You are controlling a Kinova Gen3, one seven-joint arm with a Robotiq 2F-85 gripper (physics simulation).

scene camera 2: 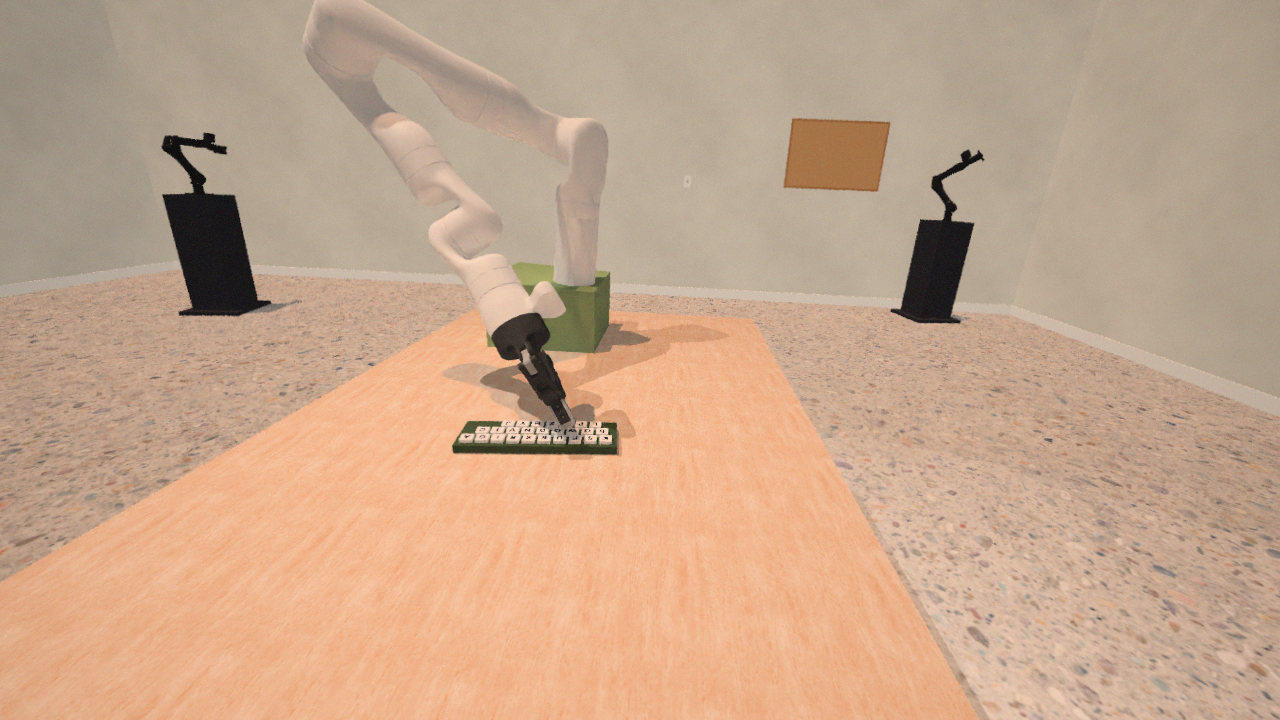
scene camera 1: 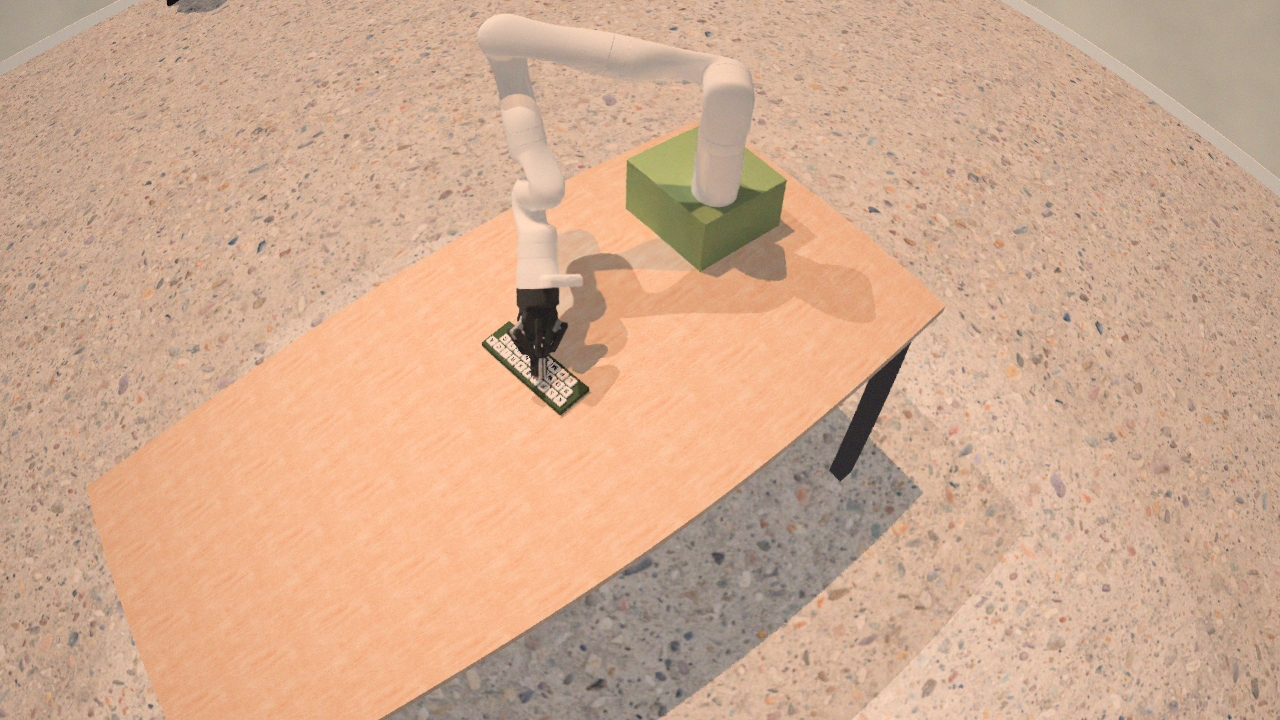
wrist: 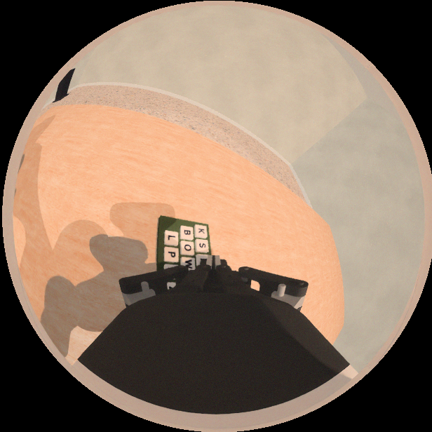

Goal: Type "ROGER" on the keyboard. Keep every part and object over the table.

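Where they show: gripper, fingertip midpoint: (scene camera 2: 569,427) (scene camera 1: 539,379); arm's base, origin of the base link: (scene camera 2: 574,281) (scene camera 1: 714,191).
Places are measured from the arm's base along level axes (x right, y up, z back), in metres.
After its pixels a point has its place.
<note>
A thin green keyboard (scene camera 1: 561,411) {y -0.128, x -0.071, z -0.511 m} (scene camera 2: 535,449) {y -0.131, x 0.037, z -0.510 m} (wrist: 167,223) with white letter keys lies flat on the wooden table (scene camera 1: 358,501) {y -0.139, x 0.077, z -0.904 m} (scene camera 2: 537,582) {y -0.139, x 0.013, z -0.733 m} (wrist: 130,165). In the wrist view its K, S, B, L and P keys show, with the O key (wrist: 187,248) between B and a partly covered W key (wrist: 188,263). My gripper (scene camera 1: 539,374) {y -0.104, x -0.007, z -0.500 m} (scene camera 2: 564,421) {y -0.104, x -0.007, z -0.500 m} (wrist: 213,262) is shut and empty, tilted, with its tips at the keys just past S and beside W. I cannot tell whether they touch a key. The gripper hides the rest of the keyboard in the wrist view; R and G are not readable there.
The green base block (scene camera 1: 666,210) {y -0.048, x 0.062, z -0.071 m} (scene camera 2: 586,317) {y -0.060, x -0.027, z -0.087 m} of the arm stands at the far end of the table. Two black pedestals (scene camera 2: 214,255) (scene camera 2: 938,268) with small black arms stand on the floor beyond. The table's long edges lie on both sides of the keyboard.
</note>
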